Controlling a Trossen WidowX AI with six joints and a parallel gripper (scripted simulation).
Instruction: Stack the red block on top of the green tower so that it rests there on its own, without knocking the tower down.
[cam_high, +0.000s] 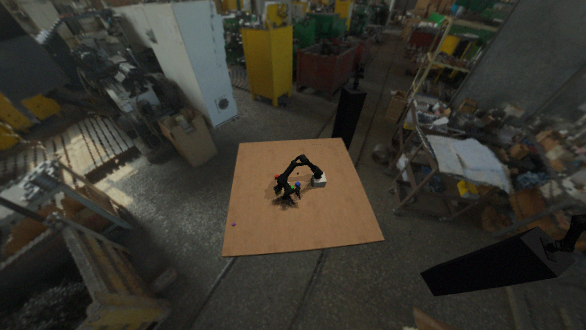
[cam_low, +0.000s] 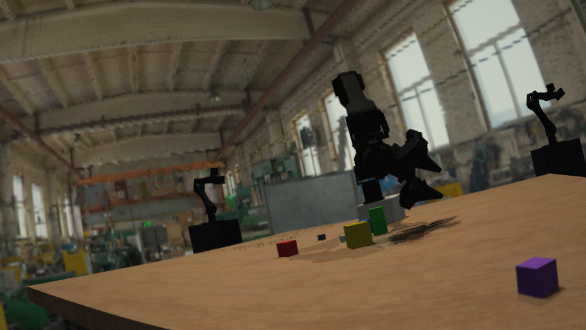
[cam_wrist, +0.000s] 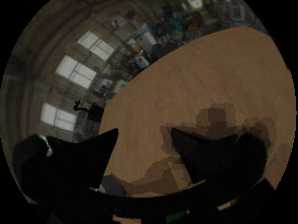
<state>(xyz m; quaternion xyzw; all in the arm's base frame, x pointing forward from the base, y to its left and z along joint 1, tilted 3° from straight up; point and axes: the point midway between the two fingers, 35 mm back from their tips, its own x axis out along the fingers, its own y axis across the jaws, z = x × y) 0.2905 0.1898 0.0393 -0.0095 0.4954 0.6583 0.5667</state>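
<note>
Now: gripper tip 36 cm to the left of the red block, 10 cm short of it and 7 cm above it. Round my gripper tip: blue block (21 cm to the right, 8 cm behind, 6 cm below); then yellow block (19 cm to the right, 12 cm ahead, 6 cm below); then green block (17 cm to the right, 4 cm below).
</note>
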